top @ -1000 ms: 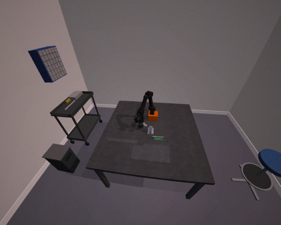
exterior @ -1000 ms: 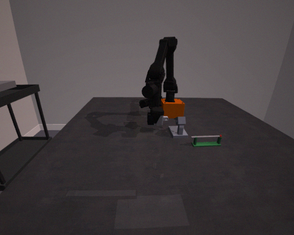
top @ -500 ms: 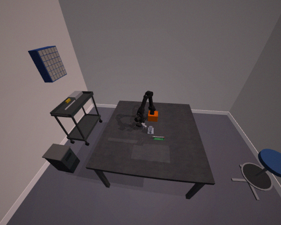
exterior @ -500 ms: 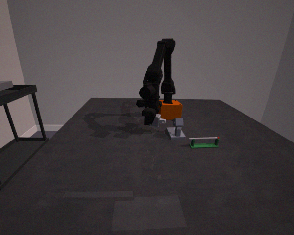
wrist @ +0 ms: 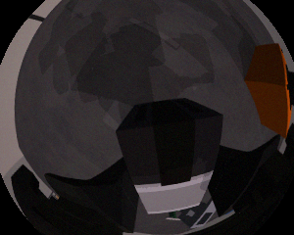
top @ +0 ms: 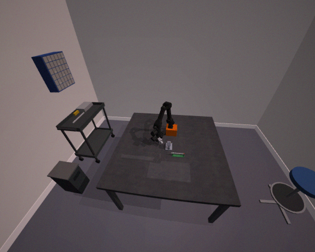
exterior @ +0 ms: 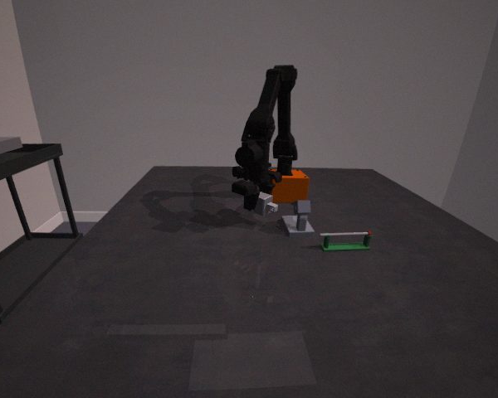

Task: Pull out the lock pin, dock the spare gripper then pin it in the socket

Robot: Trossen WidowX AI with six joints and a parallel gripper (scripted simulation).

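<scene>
My gripper tip is now 10 mm short of the spare gripper, 10 mm to the right of it and 20 mm below it. Round my gripper tip: grey mount: 30 mm ahead, 130 mm to the left, 10 mm below; then green cradle: 120 mm ahead, 260 mm to the left, 30 mm below.
</scene>
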